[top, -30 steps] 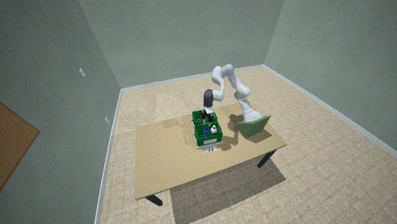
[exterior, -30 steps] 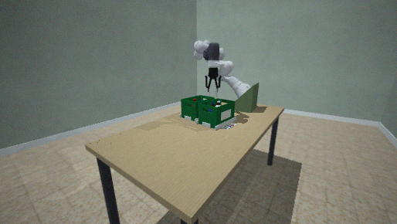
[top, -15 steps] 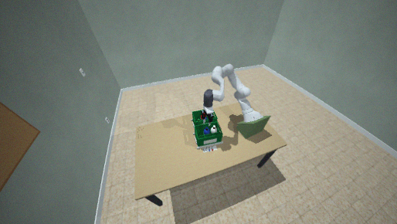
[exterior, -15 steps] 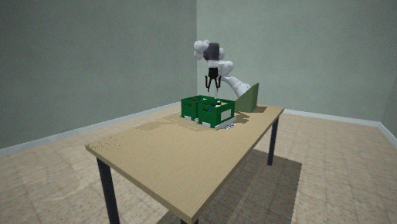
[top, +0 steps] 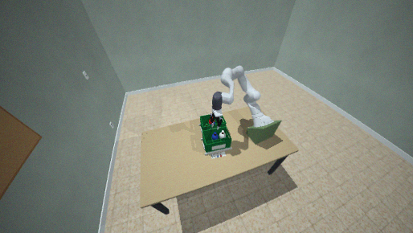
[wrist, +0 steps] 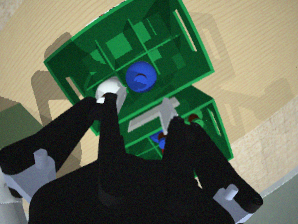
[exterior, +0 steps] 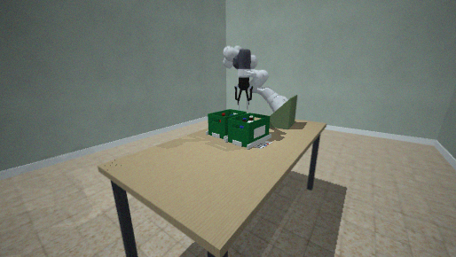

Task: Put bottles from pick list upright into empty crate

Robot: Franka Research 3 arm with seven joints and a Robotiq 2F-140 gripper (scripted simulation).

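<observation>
My gripper is now 17 cm above the green-capped bottle, 13 cm to the left of it and 6 cm short of it. Round my hand: blue-capped bottle (17 cm below, 2 cm to the left); then red-labelled bottle (22 cm to the right, 17 cm below, 3 cm behind); then white-capped bottle (17 cm below, 8 cm behind, 2 cm to the left).
</observation>
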